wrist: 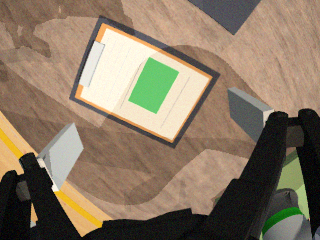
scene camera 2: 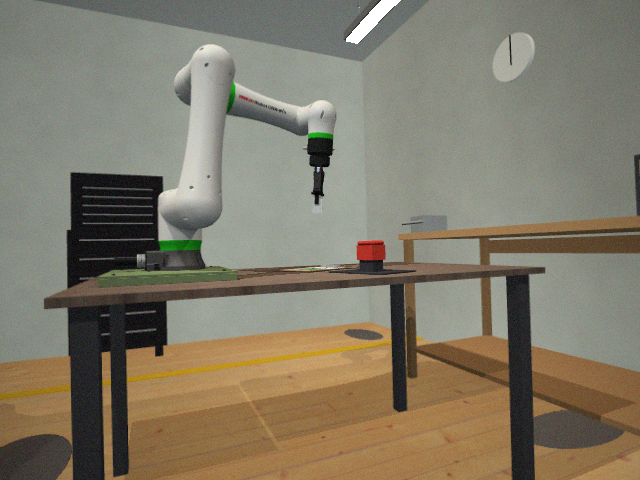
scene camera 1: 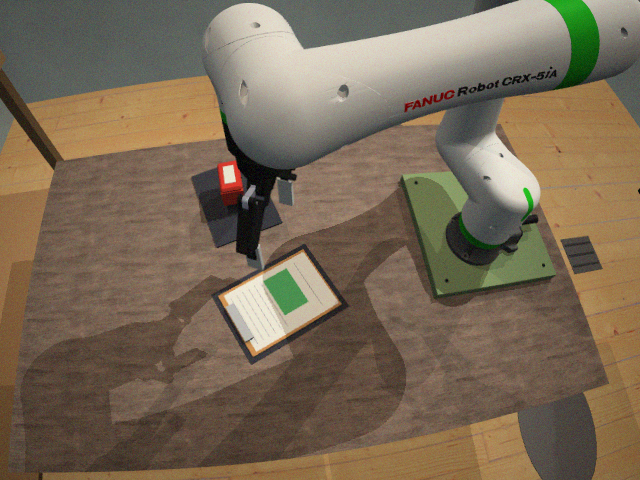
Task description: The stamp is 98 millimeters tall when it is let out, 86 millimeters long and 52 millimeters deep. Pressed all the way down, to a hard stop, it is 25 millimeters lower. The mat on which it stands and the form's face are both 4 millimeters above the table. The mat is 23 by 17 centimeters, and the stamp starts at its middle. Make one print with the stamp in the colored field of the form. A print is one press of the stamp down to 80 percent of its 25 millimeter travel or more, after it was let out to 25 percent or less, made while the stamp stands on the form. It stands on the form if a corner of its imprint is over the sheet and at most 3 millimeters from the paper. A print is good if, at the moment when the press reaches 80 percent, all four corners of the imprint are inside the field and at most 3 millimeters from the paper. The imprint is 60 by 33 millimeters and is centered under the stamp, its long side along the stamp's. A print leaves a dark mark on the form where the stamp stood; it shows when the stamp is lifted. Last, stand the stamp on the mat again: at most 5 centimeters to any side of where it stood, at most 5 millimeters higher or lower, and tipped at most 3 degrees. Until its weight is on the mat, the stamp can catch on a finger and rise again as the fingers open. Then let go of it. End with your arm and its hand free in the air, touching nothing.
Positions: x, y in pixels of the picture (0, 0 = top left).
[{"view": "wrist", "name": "my gripper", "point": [151, 119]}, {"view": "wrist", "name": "form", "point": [131, 78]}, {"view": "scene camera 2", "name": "red stamp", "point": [371, 254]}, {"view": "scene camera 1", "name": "my gripper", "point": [272, 233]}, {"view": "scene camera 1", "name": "form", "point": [265, 310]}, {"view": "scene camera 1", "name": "mat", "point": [223, 226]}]
